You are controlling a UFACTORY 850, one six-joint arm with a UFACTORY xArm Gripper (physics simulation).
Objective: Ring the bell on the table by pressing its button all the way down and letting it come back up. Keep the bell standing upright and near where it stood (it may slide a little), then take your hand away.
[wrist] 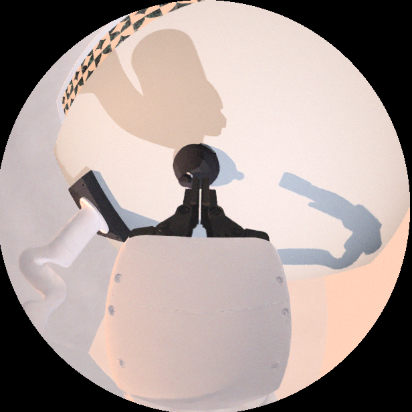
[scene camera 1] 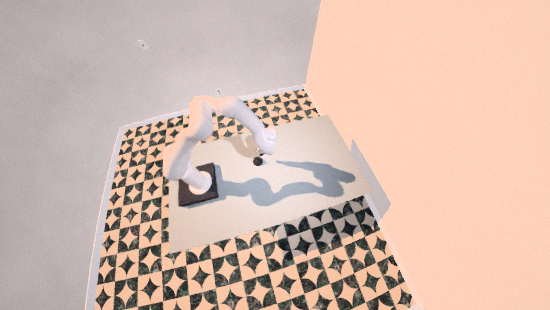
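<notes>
The bell, small, dark and round, point(scene camera 1: 258, 161) point(wrist: 194, 159) stands upright on the pale table point(scene camera 1: 210, 225) point(wrist: 300, 100). In the wrist view its shadow shows a small knob at the end, on the right. The button itself is hard to make out behind the fingertips. My gripper point(scene camera 1: 261, 154) point(wrist: 200, 188) is shut and empty. It points down above the bell, and its fingertips overlap the bell's near part in the wrist view. The gripper's shadow lies apart from the bell's shadow, with bare table between them.
The arm's dark square base plate point(scene camera 1: 215, 187) point(wrist: 107, 205) is at the table's left side in the scene view. The arm's shadow falls to the right across the table. A peach wall point(scene camera 1: 440, 150) rises beyond the right edge, and patterned floor tiles surround part of the table.
</notes>
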